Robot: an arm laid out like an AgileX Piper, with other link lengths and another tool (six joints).
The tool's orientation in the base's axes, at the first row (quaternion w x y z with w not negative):
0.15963, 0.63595, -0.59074, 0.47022
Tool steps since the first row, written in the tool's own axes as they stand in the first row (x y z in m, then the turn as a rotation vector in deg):
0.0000, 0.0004, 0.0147, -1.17, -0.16, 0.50
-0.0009, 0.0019, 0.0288, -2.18, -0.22, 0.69
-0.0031, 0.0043, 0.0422, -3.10, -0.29, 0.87
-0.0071, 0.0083, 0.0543, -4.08, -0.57, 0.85
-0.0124, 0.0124, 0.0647, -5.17, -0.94, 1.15
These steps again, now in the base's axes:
0.0057, -0.0113, -0.0076, 0.51, 0.36, -1.12
0.0102, -0.0218, -0.0160, 0.79, 0.84, -1.99
0.0138, -0.0312, -0.0253, 1.05, 1.28, -2.78
0.0157, -0.0390, -0.0360, 1.43, 1.95, -3.44
0.0171, -0.0447, -0.0469, 2.04, 2.47, -4.32

